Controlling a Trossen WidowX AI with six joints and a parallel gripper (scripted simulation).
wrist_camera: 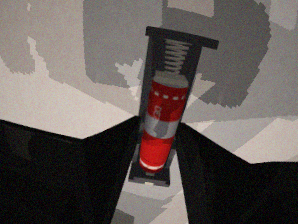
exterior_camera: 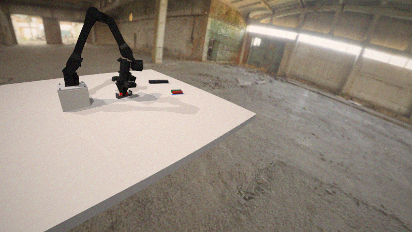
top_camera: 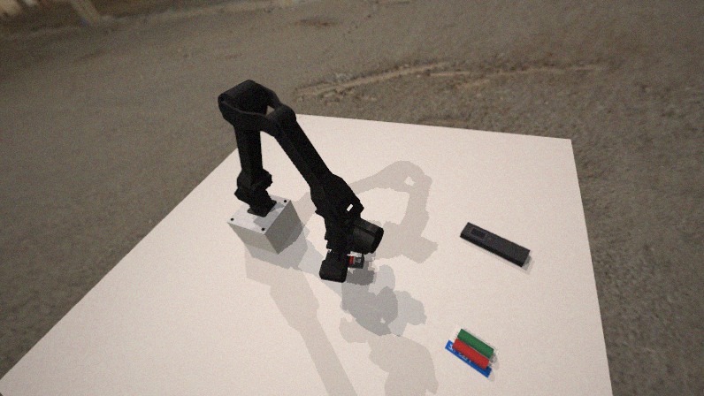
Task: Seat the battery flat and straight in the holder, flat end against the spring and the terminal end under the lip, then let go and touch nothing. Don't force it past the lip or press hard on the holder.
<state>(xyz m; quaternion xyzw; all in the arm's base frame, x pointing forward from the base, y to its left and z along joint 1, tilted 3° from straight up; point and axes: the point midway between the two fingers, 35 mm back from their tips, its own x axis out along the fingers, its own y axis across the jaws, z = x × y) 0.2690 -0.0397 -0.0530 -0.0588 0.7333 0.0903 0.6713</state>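
Right now the grey battery is 10 mm above my gripper tip. The rest, counted from my gripper tip: black flat bar 370 mm ahead, 170 mm to the left, 10 mm above.
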